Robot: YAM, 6 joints.
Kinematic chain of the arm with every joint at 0, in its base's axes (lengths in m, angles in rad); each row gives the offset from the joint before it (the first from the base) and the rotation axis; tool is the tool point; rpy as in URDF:
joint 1: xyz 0 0 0.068 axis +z
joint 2: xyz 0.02 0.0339 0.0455 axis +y
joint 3: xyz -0.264 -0.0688 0 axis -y
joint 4: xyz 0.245 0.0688 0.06 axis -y
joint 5: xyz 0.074 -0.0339 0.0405 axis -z
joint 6: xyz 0.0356 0 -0.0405 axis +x
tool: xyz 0 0 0 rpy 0 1.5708 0
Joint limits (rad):
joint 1: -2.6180..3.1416
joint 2: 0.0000..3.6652
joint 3: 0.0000..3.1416
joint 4: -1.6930..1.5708
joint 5: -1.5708..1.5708
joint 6: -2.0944..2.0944
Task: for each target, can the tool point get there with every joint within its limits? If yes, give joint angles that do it. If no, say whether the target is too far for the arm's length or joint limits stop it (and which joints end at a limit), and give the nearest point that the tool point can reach.
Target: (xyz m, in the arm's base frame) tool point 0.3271 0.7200 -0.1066
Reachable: no: too far | nearest point 0.2572 0.5661 -0.0583 | short by 0.176 m
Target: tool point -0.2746 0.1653 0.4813
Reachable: yes | joints 2.7042 1.6574 2.0548 -0.9524 1.2226 -1.7118
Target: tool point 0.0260 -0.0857 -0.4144
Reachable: no: joint limits stop it (at a limit: joint 2) | nearest point 0.0330 -0.1088 -0.3543 | short by 0.065 m
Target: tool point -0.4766 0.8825 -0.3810
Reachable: no: too far | nearest point -0.2752 0.5095 -0.1678 | short by 0.475 m
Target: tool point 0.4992 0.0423 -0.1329
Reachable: yes | joints 0.0280 3.3426 2.7006 -1.0408 -0.9180 0.1181
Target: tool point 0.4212 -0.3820 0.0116
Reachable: yes | joints -0.7180 2.9232 2.4365 -0.6418 0.3026 1.0128
